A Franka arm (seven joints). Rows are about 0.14 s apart.
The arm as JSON. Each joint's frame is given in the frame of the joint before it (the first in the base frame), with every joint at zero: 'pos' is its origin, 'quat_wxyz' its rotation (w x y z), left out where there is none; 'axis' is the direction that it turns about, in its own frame. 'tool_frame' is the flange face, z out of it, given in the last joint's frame.
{
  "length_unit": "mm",
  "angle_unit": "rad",
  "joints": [
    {
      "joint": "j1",
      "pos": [
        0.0,
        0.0,
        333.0
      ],
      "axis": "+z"
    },
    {
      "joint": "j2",
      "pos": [
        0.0,
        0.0,
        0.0
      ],
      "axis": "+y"
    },
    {
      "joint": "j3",
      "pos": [
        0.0,
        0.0,
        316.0
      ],
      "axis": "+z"
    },
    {
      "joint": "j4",
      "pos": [
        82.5,
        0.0,
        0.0
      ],
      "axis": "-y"
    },
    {
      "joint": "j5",
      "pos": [
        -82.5,
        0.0,
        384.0
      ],
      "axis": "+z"
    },
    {
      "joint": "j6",
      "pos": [
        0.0,
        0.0,
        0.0
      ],
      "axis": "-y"
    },
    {
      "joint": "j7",
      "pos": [
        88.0,
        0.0,
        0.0
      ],
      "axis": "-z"
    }
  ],
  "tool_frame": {
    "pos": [
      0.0,
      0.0,
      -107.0
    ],
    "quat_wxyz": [
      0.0,
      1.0,
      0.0,
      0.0
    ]
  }
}
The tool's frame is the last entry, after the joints.
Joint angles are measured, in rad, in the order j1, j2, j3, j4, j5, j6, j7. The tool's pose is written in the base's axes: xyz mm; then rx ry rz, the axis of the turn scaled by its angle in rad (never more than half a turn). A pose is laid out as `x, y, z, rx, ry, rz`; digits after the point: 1 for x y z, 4 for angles.
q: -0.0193, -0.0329, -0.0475, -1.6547, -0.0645, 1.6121, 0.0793
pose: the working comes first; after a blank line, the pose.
Where each joint sits with the arm in this pose, in the base's axes (m; each line is computed from the numbers above, not from the rounded line before):
j1: 0.0000 0.0000 0.3330
j2: 0.0000 0.0000 0.3330
j3: -0.0104 0.0002 0.6488
j4: 0.0719 -0.0053 0.6515
j5: 0.4587 -0.0313 0.7143
j6: 0.4587 -0.0313 0.7143
j7: 0.5465 -0.0369 0.7135
the tool: 0.5451 -0.0435 0.6067

545.1, -43.5, 606.7, 3.0708, -0.2201, -0.0144
